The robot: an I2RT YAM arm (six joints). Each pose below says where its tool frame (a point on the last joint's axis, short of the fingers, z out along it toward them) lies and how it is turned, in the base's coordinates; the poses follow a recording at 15 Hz.
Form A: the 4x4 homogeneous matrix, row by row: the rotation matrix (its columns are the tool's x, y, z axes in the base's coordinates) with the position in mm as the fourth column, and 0 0 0 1 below. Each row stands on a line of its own.
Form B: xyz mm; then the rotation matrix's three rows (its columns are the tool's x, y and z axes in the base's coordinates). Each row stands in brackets. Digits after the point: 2 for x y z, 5 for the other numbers.
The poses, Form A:
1:
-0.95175, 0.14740, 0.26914, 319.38
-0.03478, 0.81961, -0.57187, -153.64
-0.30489, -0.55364, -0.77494, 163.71
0, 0, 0, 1
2:
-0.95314, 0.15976, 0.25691, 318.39
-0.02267, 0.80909, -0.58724, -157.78
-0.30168, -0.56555, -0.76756, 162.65
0, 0, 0, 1
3:
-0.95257, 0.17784, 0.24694, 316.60
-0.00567, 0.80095, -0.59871, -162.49
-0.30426, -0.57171, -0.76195, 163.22
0, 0, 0, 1
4:
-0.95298, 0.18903, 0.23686, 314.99
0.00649, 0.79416, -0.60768, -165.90
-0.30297, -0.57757, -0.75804, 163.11
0, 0, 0, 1
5:
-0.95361, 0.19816, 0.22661, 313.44
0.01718, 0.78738, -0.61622, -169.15
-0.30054, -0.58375, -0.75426, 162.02
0, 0, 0, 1
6:
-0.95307, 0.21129, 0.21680, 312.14
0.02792, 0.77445, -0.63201, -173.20
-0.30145, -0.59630, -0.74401, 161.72
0, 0, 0, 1
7:
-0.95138, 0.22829, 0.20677, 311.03
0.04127, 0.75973, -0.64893, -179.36
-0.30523, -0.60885, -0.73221, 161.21
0, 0, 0, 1
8:
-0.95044, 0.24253, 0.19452, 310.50
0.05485, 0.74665, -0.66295, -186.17
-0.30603, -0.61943, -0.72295, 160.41
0, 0, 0, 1
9:
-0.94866, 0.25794, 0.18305, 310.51
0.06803, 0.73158, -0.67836, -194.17
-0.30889, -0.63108, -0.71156, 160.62
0, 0, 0, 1
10:
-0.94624, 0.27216, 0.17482, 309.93
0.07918, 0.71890, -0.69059, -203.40
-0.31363, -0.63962, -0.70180, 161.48
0, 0, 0, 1
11:
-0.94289, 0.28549, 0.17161, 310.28
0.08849, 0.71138, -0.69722, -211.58
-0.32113, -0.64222, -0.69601, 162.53
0, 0, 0, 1
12:
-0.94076, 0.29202, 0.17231, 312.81
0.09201, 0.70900, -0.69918, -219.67
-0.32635, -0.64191, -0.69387, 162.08
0, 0, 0, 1
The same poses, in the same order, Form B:
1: [319.38, -153.64, 163.71], [[-0.95175, 0.14740, 0.26914], [-0.03478, 0.81961, -0.57187], [-0.30489, -0.55364, -0.77494]]
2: [318.39, -157.78, 162.65], [[-0.95314, 0.15976, 0.25691], [-0.02267, 0.80909, -0.58724], [-0.30168, -0.56555, -0.76756]]
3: [316.60, -162.49, 163.22], [[-0.95257, 0.17784, 0.24694], [-0.00567, 0.80095, -0.59871], [-0.30426, -0.57171, -0.76195]]
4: [314.99, -165.90, 163.11], [[-0.95298, 0.18903, 0.23686], [0.00649, 0.79416, -0.60768], [-0.30297, -0.57757, -0.75804]]
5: [313.44, -169.15, 162.02], [[-0.95361, 0.19816, 0.22661], [0.01718, 0.78738, -0.61622], [-0.30054, -0.58375, -0.75426]]
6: [312.14, -173.20, 161.72], [[-0.95307, 0.21129, 0.21680], [0.02792, 0.77445, -0.63201], [-0.30145, -0.59630, -0.74401]]
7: [311.03, -179.36, 161.21], [[-0.95138, 0.22829, 0.20677], [0.04127, 0.75973, -0.64893], [-0.30523, -0.60885, -0.73221]]
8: [310.50, -186.17, 160.41], [[-0.95044, 0.24253, 0.19452], [0.05485, 0.74665, -0.66295], [-0.30603, -0.61943, -0.72295]]
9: [310.51, -194.17, 160.62], [[-0.94866, 0.25794, 0.18305], [0.06803, 0.73158, -0.67836], [-0.30889, -0.63108, -0.71156]]
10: [309.93, -203.40, 161.48], [[-0.94624, 0.27216, 0.17482], [0.07918, 0.71890, -0.69059], [-0.31363, -0.63962, -0.70180]]
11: [310.28, -211.58, 162.53], [[-0.94289, 0.28549, 0.17161], [0.08849, 0.71138, -0.69722], [-0.32113, -0.64222, -0.69601]]
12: [312.81, -219.67, 162.08], [[-0.94076, 0.29202, 0.17231], [0.09201, 0.70900, -0.69918], [-0.32635, -0.64191, -0.69387]]
